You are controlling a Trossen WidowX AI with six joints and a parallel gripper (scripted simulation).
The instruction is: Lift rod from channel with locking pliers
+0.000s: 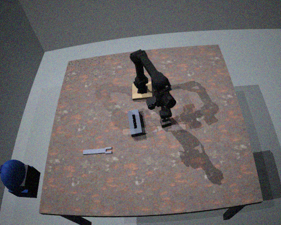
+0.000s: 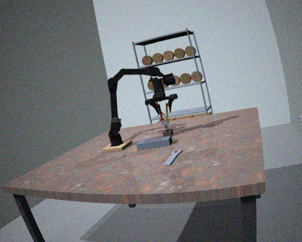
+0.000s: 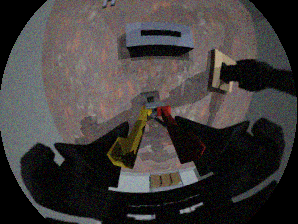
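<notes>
The grey channel block is 19 cm to the right of my gripper tip and 12 cm below it. Round my gripper tip: flat grey forked bar 37 cm to the right, 20 cm ahead, 13 cm below; small dark holster 13 cm below, 1 cm to the left, 1 cm behind.
</notes>
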